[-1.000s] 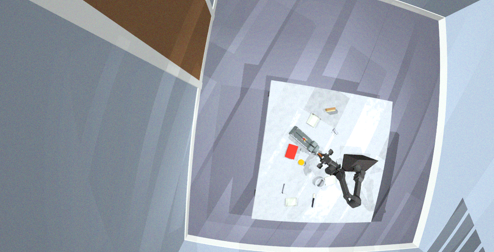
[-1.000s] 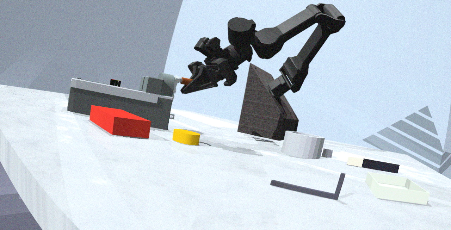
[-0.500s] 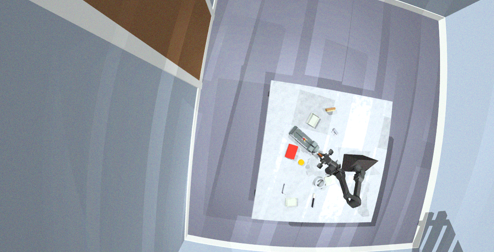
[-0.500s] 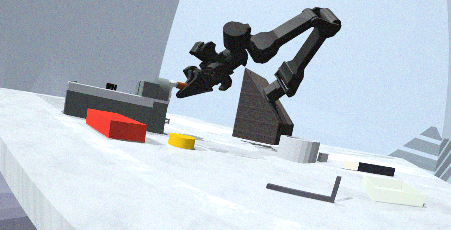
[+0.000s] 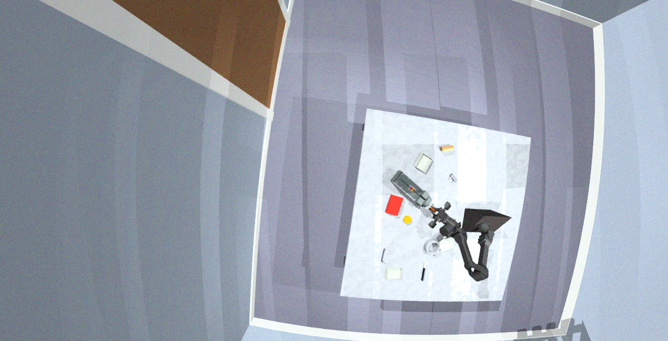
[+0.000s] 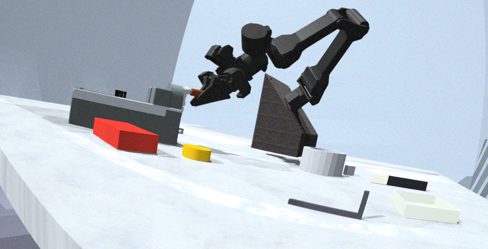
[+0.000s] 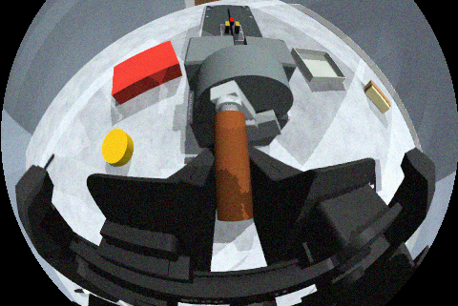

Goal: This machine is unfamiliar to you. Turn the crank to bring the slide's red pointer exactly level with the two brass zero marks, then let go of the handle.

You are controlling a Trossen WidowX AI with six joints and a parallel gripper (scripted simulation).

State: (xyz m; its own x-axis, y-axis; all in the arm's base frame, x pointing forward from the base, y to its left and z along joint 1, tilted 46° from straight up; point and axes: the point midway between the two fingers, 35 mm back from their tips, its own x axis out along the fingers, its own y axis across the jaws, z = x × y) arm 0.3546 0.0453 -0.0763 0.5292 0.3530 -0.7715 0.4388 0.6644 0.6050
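Right now the brown handle is 3 cm above my gripper tip, 1 cm to the left of it and 1 cm behind it. Also, from my gripper tip: yellow disc (12 cm to the left, 9 cm ahead, 8 cm below); red pointer (16 cm ahead, 9 cm to the right, 1 cm below); black L-shaped bar (42 cm to the left, 19 cm ahead, 8 cm below).
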